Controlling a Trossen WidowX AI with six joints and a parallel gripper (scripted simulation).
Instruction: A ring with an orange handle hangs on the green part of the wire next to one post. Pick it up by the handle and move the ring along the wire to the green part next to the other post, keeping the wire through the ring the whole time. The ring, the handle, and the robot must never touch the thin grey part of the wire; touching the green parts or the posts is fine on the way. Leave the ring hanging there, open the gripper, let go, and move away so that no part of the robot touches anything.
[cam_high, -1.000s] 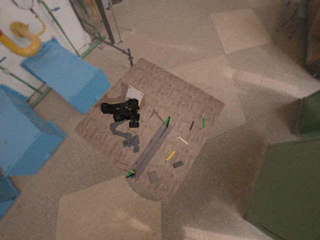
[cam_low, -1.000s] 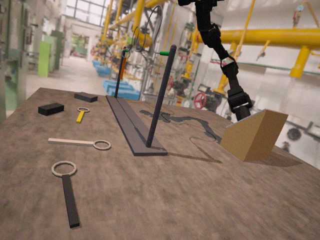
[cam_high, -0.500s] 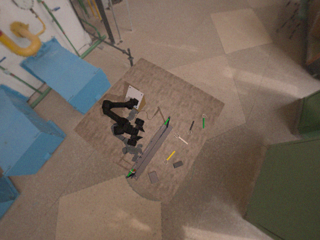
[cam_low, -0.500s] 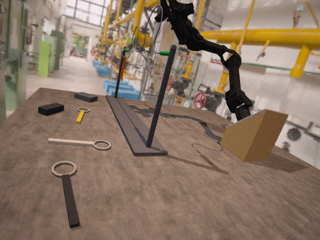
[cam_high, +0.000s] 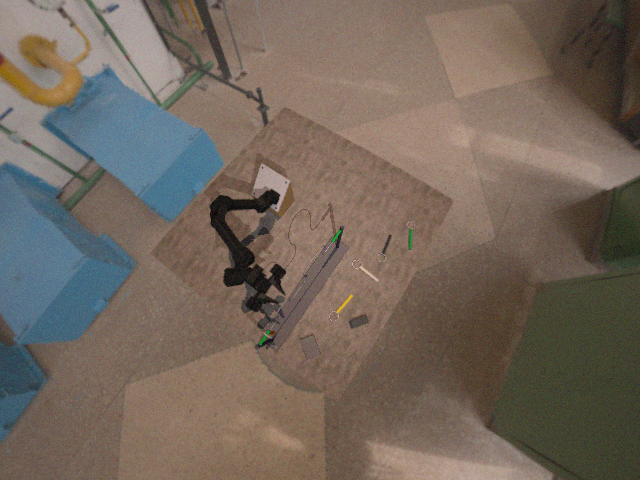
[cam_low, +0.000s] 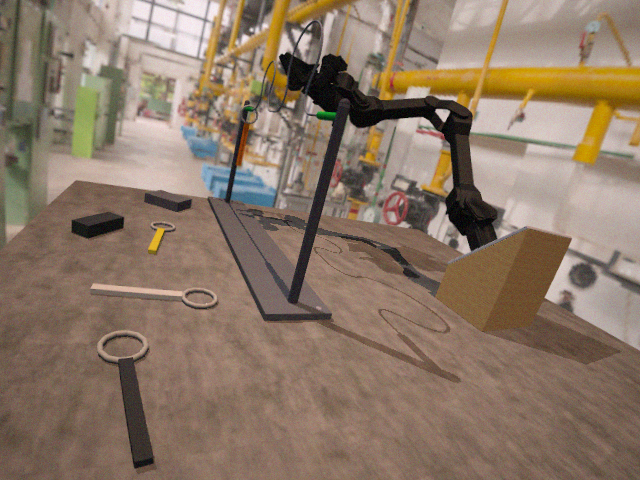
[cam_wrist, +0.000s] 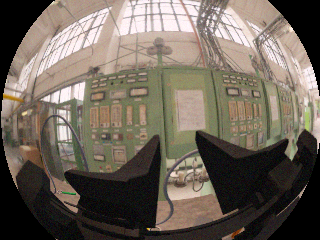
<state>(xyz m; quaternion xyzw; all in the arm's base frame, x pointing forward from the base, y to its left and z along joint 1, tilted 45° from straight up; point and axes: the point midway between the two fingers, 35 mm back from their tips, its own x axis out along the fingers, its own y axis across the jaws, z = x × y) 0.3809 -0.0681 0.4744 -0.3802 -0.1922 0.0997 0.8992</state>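
The orange-handled ring lies 1 cm ahead of my gripper tip, 15 cm to the right of it and 19 cm below it. Also, from my gripper tip: yellow-handled ring: 20 cm ahead, 11 cm to the left, 42 cm below; dark-handled ring: 23 cm ahead, 52 cm to the left, 42 cm below; cream-handled ring: 18 cm ahead, 36 cm to the left, 42 cm below.
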